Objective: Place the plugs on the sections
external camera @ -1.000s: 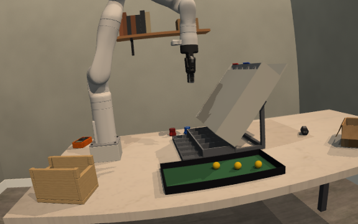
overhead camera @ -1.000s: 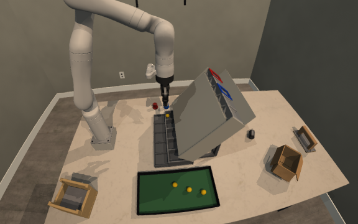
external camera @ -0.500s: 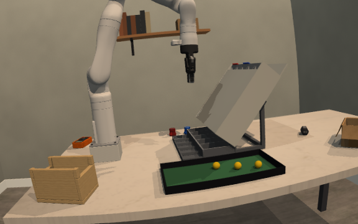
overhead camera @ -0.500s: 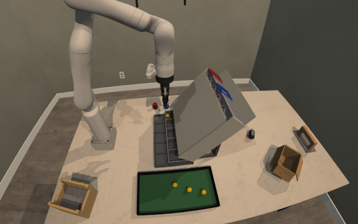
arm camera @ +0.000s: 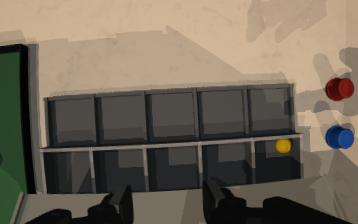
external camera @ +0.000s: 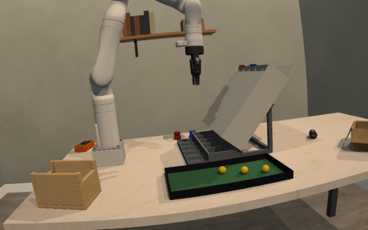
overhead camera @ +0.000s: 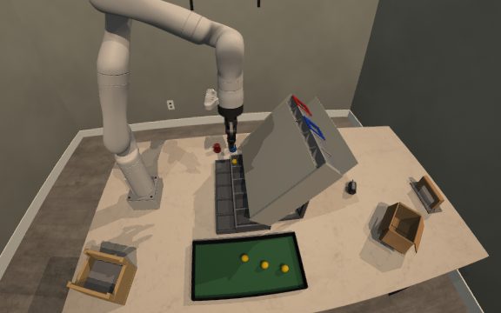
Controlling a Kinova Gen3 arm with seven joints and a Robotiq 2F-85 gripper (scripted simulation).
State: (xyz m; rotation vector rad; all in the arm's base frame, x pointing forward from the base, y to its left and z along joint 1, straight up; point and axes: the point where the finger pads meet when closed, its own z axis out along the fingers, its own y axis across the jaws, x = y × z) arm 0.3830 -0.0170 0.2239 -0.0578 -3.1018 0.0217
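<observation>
My hand is 10 mm short of the green marble tray, 320 mm to the left of it and 290 mm above it. Round my hand: black object 520 mm ahead, 60 mm to the right, 280 mm below; wooden crate 490 mm behind, 350 mm to the right, 250 mm below; grey slanted cover 140 mm ahead, 90 mm below.
</observation>
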